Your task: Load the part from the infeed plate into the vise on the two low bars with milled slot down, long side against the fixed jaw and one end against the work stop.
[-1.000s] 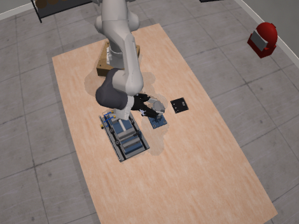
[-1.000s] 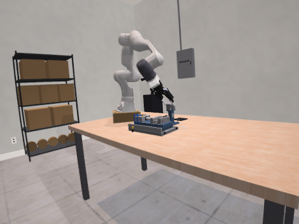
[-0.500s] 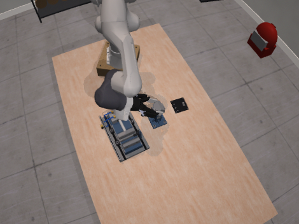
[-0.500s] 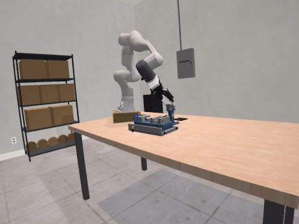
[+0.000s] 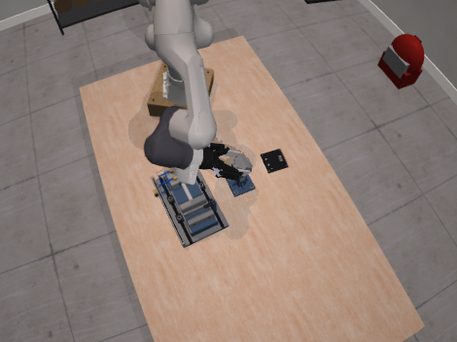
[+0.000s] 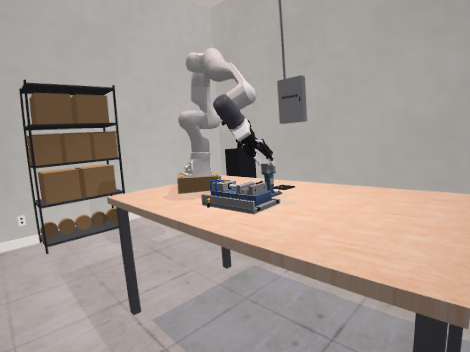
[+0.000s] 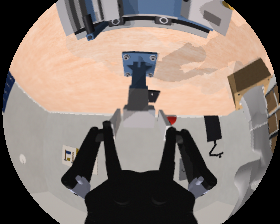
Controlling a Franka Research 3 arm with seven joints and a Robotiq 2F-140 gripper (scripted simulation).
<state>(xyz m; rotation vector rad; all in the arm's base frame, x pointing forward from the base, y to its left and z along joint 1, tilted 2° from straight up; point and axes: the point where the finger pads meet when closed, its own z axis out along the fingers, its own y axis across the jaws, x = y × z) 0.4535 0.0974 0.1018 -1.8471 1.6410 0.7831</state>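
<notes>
The part is 2 cm to the left of my hand and 2 cm below it. Also, from my hand: vise: 20 cm to the right, 13 cm below, 3 cm ahead; black infeed plate: 18 cm to the left, 17 cm below, 5 cm behind.
</notes>
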